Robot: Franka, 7 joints.
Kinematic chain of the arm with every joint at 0, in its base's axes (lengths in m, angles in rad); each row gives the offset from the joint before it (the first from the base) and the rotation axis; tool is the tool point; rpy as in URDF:
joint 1: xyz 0 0 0.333 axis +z
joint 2: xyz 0 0 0 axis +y
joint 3: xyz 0 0 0.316 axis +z
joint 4: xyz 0.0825 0 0 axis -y
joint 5: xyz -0.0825 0 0.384 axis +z
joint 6: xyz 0 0 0 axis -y
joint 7: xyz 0.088 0 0 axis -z
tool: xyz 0 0 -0.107 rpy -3.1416 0 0
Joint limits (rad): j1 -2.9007..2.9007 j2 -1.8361..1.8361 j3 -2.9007..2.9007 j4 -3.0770..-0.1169 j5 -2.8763..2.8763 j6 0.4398..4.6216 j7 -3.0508..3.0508
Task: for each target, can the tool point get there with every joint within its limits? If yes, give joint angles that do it. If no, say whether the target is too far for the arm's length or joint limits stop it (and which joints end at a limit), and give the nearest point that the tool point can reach.
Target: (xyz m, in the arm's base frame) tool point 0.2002 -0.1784 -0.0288
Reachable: yes | joints -0.5800 1.2139 -0.2284 -1.9741 0.4435 0.9629 0.0174
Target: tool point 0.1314 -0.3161 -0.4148
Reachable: no: joint limits stop it (at a limit: joint 2) | nearest point 0.1292 -0.3108 -0.3581 | short by 0.057 m
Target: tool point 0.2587 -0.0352 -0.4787
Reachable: no: joint limits stop it (at a limit: joint 2) | nearest point 0.2627 -0.0357 -0.3605 | short by 0.118 m
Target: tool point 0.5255 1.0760 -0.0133
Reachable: no: too far | nearest point 0.3617 0.7405 0.0947 | short by 0.389 m
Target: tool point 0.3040 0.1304 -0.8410
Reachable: no: too far | nearest point 0.2833 0.1215 -0.3602 | short by 0.481 m
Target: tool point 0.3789 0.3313 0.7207
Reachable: yes | joints 2.3847 -1.0707 -0.9329 -1.8547 2.0825 2.8217 -0.5438
